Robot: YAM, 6 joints.
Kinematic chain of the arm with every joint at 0, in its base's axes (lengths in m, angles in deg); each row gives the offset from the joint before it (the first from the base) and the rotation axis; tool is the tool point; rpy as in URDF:
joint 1: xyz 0 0 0.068 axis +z
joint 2: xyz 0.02 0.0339 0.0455 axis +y
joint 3: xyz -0.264 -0.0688 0 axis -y
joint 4: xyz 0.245 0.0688 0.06 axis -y
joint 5: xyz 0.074 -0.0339 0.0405 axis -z
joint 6: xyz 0.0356 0 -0.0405 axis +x
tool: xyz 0 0 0 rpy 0 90 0
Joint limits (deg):
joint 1: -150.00..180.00
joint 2: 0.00..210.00
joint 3: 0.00..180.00
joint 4: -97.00..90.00
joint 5: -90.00..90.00
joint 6: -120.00..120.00
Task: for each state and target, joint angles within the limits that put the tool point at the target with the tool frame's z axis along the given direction. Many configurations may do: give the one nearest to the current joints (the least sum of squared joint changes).
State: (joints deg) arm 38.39 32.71 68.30 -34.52 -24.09 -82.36
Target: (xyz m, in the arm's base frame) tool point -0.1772 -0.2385 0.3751 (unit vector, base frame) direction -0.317 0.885 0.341
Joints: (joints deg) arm 58.43 0.11 109.22 -79.01 -47.17 -82.36
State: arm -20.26 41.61 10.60 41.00 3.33 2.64
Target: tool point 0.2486 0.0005 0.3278 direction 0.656 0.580 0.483
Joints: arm -5.11 71.62 34.57 75.81 -39.50 2.64
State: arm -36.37 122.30 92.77 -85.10 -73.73 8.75
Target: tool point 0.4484 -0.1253 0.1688 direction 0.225 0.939 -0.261
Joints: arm -19.82 148.04 132.76 -96.96 -73.63 8.75
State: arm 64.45 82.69 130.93 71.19 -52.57 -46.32
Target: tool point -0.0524 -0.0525 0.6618 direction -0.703 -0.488 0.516
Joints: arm 52.08 71.99 129.82 89.89 -14.76 -46.32
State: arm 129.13 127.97 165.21 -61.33 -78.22 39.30
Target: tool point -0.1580 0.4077 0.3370 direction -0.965 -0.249 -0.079
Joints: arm 106.53 122.52 125.13 -68.19 -85.02 39.30
